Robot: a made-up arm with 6 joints.
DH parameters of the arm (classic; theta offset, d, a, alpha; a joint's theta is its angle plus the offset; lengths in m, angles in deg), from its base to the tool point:
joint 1: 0 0.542 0.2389 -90
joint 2: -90 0 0.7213 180
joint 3: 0 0 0.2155 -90
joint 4: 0 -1.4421 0 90
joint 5: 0 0 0 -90
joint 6: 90 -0.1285 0 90
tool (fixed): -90 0 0 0
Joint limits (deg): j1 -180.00..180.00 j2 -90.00..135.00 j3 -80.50..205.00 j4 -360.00..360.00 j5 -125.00..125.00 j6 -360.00..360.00
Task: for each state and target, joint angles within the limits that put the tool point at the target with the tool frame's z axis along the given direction. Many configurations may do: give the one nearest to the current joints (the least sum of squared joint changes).
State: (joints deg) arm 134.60 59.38 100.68 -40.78 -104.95 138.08
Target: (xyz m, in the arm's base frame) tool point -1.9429 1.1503 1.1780 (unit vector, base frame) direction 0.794 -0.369 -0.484
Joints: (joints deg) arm 147.24 90.96 112.84 -40.82 -89.00 189.93
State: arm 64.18 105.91 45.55 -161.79 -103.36 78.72
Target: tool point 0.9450 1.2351 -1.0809 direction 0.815 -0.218 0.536
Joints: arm 49.92 115.92 40.25 -145.68 -94.60 115.61
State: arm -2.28 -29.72 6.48 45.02 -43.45 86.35
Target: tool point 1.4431 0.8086 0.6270 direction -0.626 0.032 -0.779
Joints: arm 31.93 0.01 -30.96 66.32 -40.86 93.52
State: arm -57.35 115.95 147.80 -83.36 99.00 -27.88
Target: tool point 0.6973 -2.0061 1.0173 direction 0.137 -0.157 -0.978
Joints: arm -67.38 114.35 138.31 -92.90 94.40 -77.45
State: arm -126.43 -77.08 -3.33 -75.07 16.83 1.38
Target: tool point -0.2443 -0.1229 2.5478 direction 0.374 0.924 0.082
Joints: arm -145.55 -44.13 17.39 -56.39 20.13 19.65
